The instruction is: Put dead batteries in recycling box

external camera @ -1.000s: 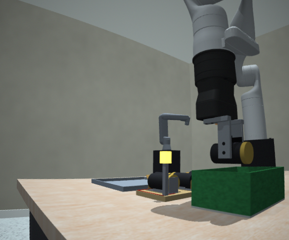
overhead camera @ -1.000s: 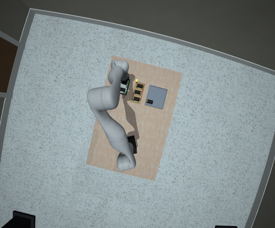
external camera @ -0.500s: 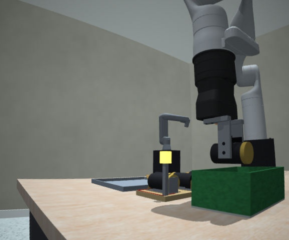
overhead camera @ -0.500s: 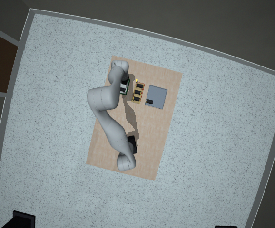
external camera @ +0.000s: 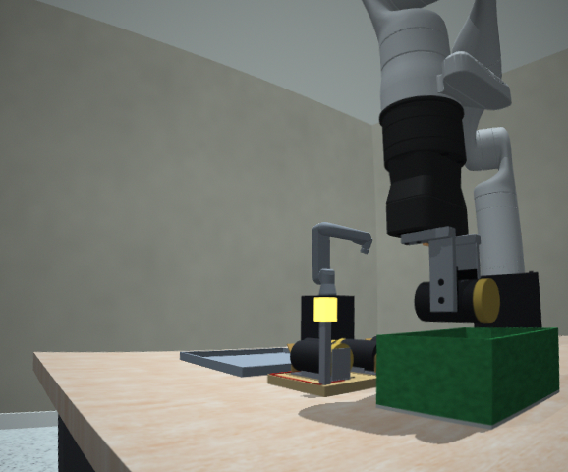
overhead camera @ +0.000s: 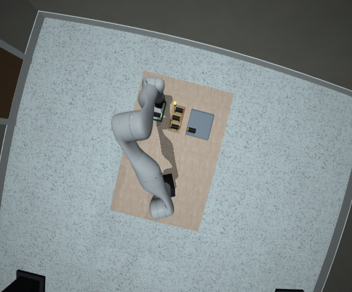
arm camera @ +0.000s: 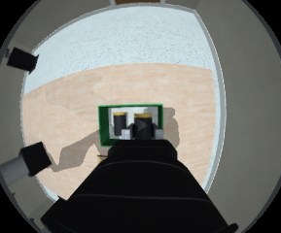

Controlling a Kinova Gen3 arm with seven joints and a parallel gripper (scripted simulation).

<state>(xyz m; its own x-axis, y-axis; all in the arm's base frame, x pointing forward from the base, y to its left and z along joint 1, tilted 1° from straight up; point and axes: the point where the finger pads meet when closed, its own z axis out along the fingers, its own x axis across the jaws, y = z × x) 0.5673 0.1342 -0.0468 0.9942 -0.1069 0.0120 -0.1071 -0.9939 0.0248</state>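
Right now my hand is 30 mm past the green recycling box and 80 mm above it. Also, from my hand: grey tray: 80 mm behind, 330 mm to the right, 90 mm below.
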